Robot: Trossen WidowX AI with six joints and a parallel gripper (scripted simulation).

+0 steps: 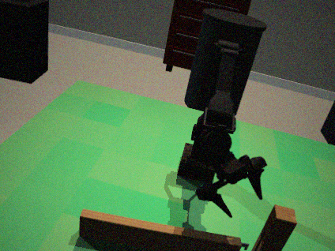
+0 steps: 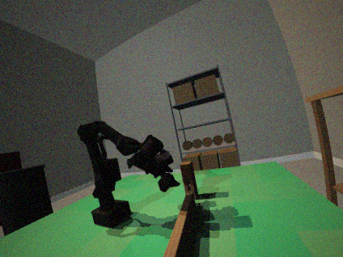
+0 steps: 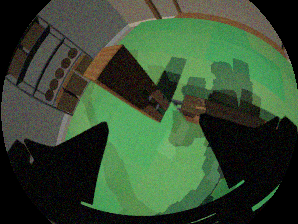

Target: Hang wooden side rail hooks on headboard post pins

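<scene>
Now: gripper tip 4 cm short of the headboard post, 8 cm to the right of it and 5 cm above it.
</scene>
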